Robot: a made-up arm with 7 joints. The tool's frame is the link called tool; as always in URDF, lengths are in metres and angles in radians.
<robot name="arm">
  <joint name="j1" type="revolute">
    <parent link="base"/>
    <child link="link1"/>
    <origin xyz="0 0 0.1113" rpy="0 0 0"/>
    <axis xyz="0 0 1"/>
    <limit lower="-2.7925" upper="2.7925"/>
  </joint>
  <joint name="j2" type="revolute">
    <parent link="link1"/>
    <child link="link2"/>
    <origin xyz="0 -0.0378 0.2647" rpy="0 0 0"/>
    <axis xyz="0 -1 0"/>
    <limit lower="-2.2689" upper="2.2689"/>
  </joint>
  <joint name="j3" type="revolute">
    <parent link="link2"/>
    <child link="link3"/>
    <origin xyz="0 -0.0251 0.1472" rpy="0 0 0"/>
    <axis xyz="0 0 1"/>
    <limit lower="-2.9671" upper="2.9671"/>
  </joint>
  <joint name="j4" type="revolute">
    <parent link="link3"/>
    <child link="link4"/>
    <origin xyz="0.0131 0.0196 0.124" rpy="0 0 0"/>
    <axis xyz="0 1 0"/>
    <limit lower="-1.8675" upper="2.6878"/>
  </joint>
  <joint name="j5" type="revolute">
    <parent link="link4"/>
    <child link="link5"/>
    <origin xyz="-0.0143 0.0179 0.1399" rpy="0 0 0"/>
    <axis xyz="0 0 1"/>
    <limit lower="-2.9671" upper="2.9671"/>
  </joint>
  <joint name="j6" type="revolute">
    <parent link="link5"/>
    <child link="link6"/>
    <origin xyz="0 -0.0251 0.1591" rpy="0 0 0"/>
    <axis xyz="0 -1 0"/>
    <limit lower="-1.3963" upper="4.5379"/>
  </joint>
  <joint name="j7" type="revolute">
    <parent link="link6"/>
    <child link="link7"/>
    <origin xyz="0.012 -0.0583 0.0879" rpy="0 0 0"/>
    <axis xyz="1 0 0"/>
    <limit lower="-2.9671" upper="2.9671"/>
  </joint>
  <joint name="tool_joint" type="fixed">
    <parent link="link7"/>
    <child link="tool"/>
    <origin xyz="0 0 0" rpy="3.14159 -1.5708 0"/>
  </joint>
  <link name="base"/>
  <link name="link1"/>
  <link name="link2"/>
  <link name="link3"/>
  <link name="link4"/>
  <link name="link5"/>
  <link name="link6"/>
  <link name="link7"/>
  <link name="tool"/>
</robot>
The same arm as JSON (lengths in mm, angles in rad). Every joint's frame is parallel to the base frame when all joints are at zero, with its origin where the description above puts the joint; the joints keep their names.
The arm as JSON. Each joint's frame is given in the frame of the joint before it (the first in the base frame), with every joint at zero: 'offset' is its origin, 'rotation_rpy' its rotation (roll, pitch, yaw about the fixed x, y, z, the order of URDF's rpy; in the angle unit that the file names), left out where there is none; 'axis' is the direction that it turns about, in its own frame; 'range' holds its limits. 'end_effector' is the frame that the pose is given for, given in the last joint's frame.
{
  "length_unit": "mm",
  "angle_unit": "rad",
  "chain": [
    {
      "id": "j1",
      "offset": [
        0.0,
        0.0,
        111.3
      ],
      "axis": [
        0.0,
        0.0,
        1.0
      ],
      "range": [
        -2.7925,
        2.7925
      ]
    },
    {
      "id": "j2",
      "offset": [
        0.0,
        -37.8,
        264.7
      ],
      "axis": [
        0.0,
        -1.0,
        0.0
      ],
      "range": [
        -2.2689,
        2.2689
      ]
    },
    {
      "id": "j3",
      "offset": [
        0.0,
        -25.1,
        147.2
      ],
      "axis": [
        0.0,
        0.0,
        1.0
      ],
      "range": [
        -2.9671,
        2.9671
      ]
    },
    {
      "id": "j4",
      "offset": [
        13.1,
        19.6,
        124.0
      ],
      "axis": [
        0.0,
        1.0,
        0.0
      ],
      "range": [
        -1.8675,
        2.6878
      ]
    },
    {
      "id": "j5",
      "offset": [
        -14.3,
        17.9,
        139.9
      ],
      "axis": [
        0.0,
        0.0,
        1.0
      ],
      "range": [
        -2.9671,
        2.9671
      ]
    },
    {
      "id": "j6",
      "offset": [
        0.0,
        -25.1,
        159.1
      ],
      "axis": [
        0.0,
        -1.0,
        0.0
      ],
      "range": [
        -1.3963,
        4.5379
      ]
    },
    {
      "id": "j7",
      "offset": [
        12.0,
        -58.3,
        87.9
      ],
      "axis": [
        1.0,
        0.0,
        0.0
      ],
      "range": [
        -2.9671,
        2.9671
      ]
    }
  ],
  "end_effector": {
    "offset": [
      0.0,
      0.0,
      0.0
    ],
    "rotation_rpy": [
      3.1416,
      -1.5708,
      0.0
    ]
  }
}

